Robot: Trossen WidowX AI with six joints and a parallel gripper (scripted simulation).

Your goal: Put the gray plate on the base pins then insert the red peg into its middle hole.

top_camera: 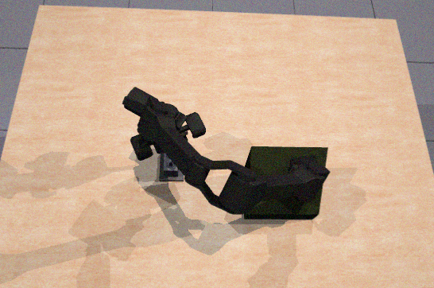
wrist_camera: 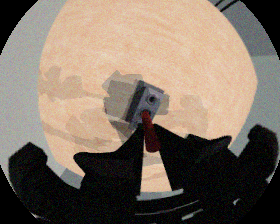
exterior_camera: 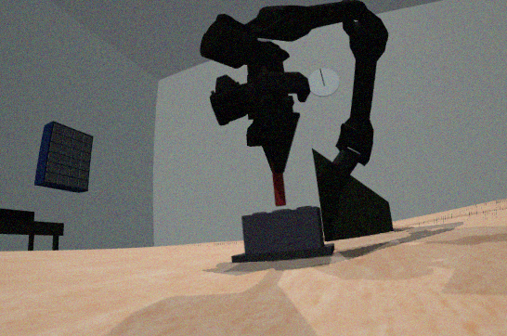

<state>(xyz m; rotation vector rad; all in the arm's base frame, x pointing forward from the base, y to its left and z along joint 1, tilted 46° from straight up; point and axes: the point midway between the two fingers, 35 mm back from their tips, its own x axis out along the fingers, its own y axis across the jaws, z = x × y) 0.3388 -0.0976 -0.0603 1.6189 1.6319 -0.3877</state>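
The gray plate lies 60 mm below my gripper tip. Round my gripper tip: base (100 mm below); red peg (right at my gripper tip).
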